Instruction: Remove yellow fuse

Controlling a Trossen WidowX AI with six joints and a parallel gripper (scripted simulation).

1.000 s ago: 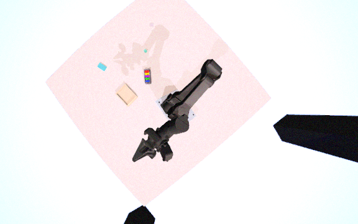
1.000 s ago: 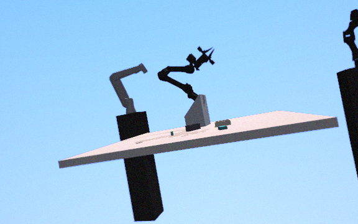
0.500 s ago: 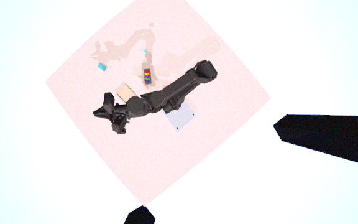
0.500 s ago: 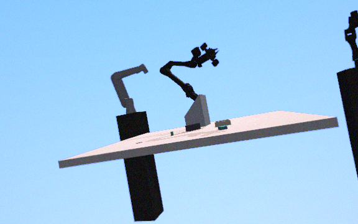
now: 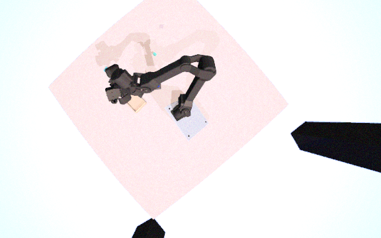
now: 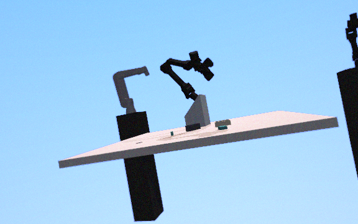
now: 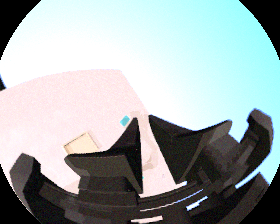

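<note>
My gripper tip is 350 mm above the tray, 50 mm past it and 20 mm to the right of it.
</note>
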